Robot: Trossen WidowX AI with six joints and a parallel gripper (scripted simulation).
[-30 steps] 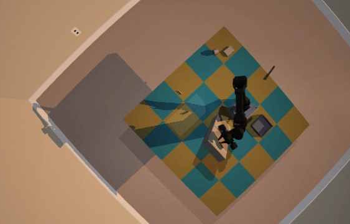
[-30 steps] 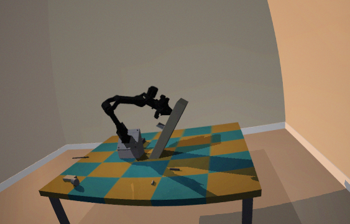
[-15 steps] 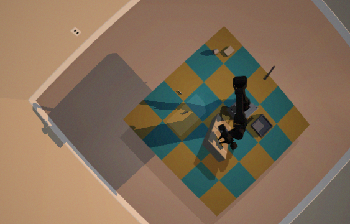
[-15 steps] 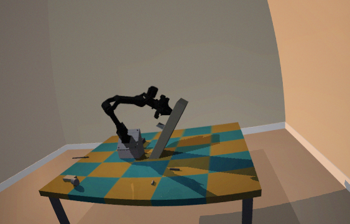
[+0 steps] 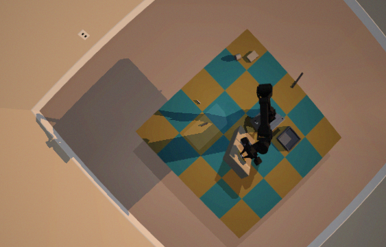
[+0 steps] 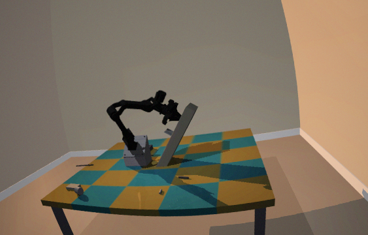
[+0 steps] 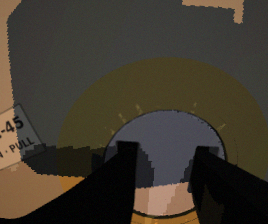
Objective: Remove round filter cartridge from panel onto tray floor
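Right now my gripper tip is 46 cm past the grey tray, 24 cm to the right of it and 27 cm above it. Round my gripper tip: round filter cartridge (1 cm ahead, 1 cm below); then tan block (63 cm behind, 51 cm to the right, 27 cm below).
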